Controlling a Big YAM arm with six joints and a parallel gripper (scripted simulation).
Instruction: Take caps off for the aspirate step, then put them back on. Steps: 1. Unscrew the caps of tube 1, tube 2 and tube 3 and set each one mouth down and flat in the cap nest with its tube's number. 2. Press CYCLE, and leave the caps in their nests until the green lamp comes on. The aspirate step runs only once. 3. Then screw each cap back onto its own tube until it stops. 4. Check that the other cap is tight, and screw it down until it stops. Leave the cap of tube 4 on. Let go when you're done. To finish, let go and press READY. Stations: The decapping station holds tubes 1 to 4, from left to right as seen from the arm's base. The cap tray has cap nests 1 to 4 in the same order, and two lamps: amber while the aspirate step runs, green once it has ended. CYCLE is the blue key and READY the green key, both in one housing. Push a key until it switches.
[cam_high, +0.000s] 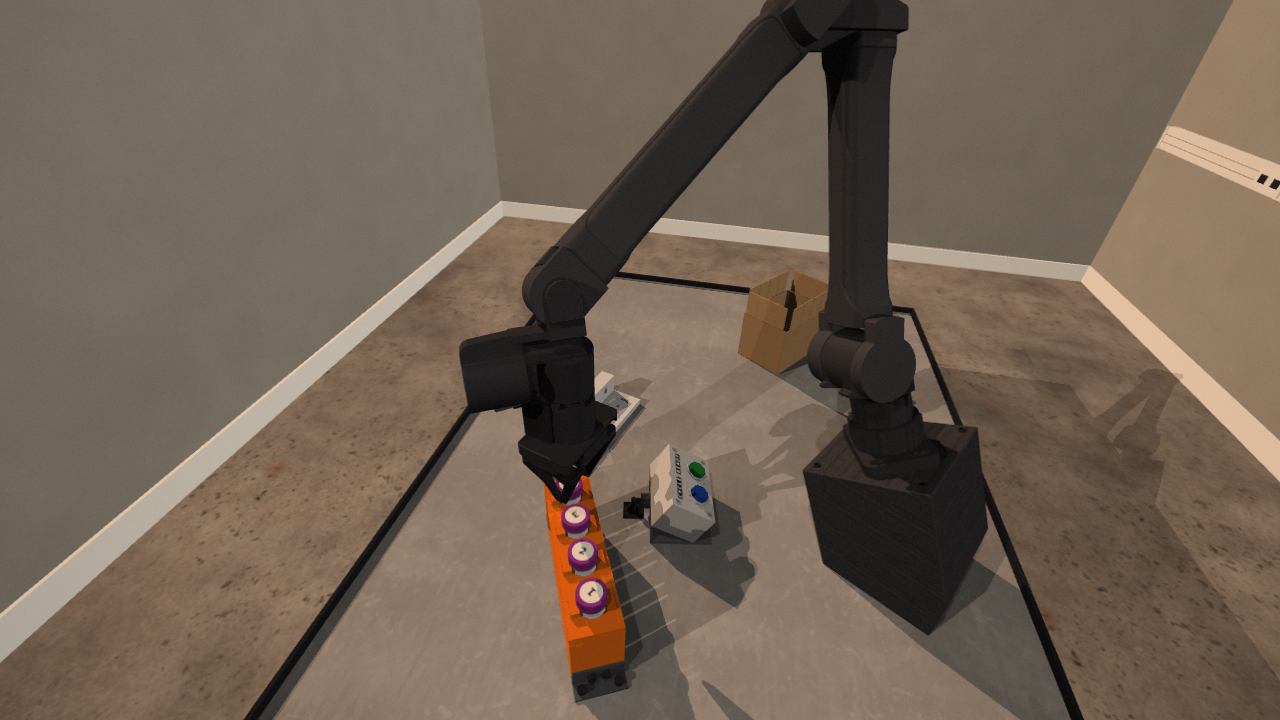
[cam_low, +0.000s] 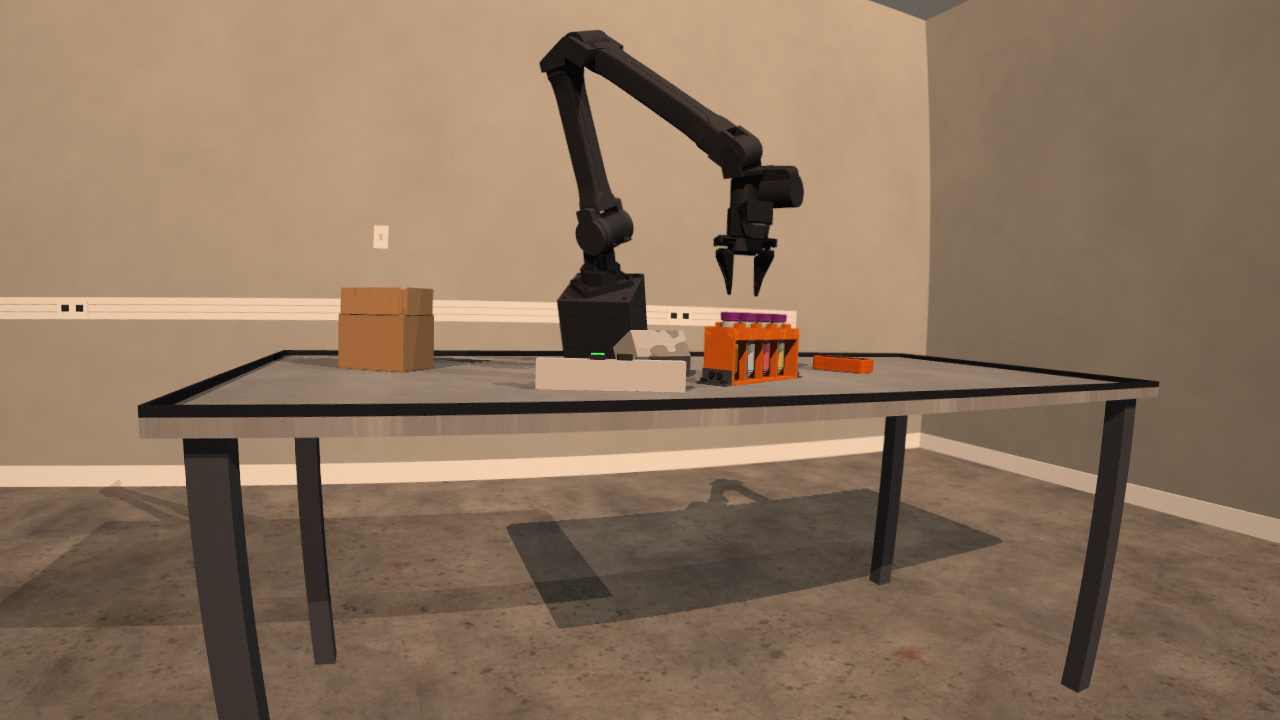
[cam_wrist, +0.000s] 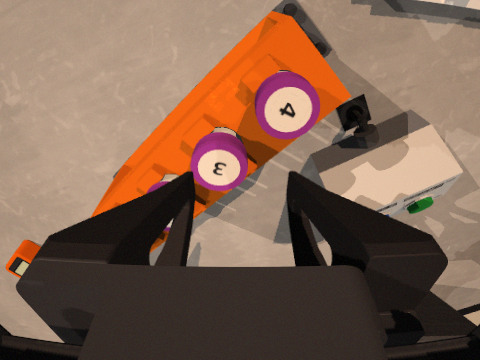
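My hand is 16 cm past the green key, 12 cm to the left of it and 9 cm above it. Also, from my hand: blue key 17 cm behind, 9 cm below, 7 cm to the right; key housing 15 cm behind, 11 cm below, 10 cm to the right; cardboard box 54 cm to the right, 37 cm behind, 10 cm below.
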